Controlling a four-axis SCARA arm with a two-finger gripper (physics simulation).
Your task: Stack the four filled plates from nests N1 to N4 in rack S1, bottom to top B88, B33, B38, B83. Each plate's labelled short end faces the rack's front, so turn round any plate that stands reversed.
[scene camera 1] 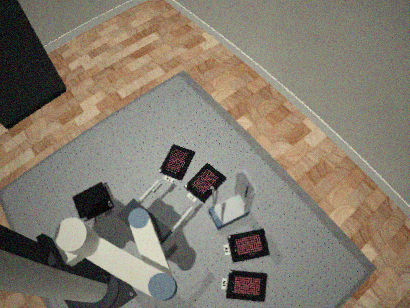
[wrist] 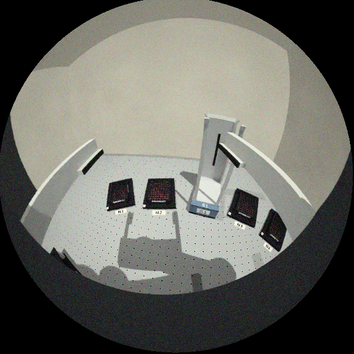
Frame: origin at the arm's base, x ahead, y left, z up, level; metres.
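Where they show: gripper, fingertip midpoint: (scene camera 1: 175, 194); arm's base, origin of the base link: (scene camera 1: 93, 286).
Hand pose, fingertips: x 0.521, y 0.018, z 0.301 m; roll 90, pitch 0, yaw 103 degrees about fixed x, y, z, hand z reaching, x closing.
Each offset is from my fingertips to the top centre of the thing. Level surfaces: height alone.
Four black plates with dark red wells lie flat in their nests: N1 @(dx +0.140, dy +0.241, dz -0.262 m) (scene camera 1: 177, 162) (wrist: 120, 194), N2 @(dx +0.182, dy +0.070, dz -0.262 m) (scene camera 1: 206, 182) (wrist: 160, 193), N3 @(dx +0.143, dy -0.286, dz -0.262 m) (scene camera 1: 248, 245) (wrist: 244, 207) and N4 @(dx +0.024, dy -0.419, dz -0.262 m) (scene camera 1: 246, 286) (wrist: 274, 229). Pale marks show on the plates in the wrist view, too small to read. Rack S1 @(dx +0.175, dy -0.115, dz +0.013 m) (scene camera 1: 231, 210) (wrist: 205, 209) stands between N2 and N3, with a blue front, upright walls and a bare white floor. My gripper (scene camera 1: 182, 191) (wrist: 157, 138) is open and empty. It is above the table, on the near side of N1 and N2, its fingers spread wide.
A black box-like object @(dx -0.306, dy +0.308, dz -0.218 m) (scene camera 1: 93, 201) stands on the grey perforated table @(dz -0.288 m) (scene camera 1: 125, 140) (wrist: 85, 215), left of the gripper in the scene view. The arm's white links cross the lower left there. A large black block (scene camera 1: 27, 65) stands beyond the table. Rack S1's walls rise high near the right finger in the wrist view.
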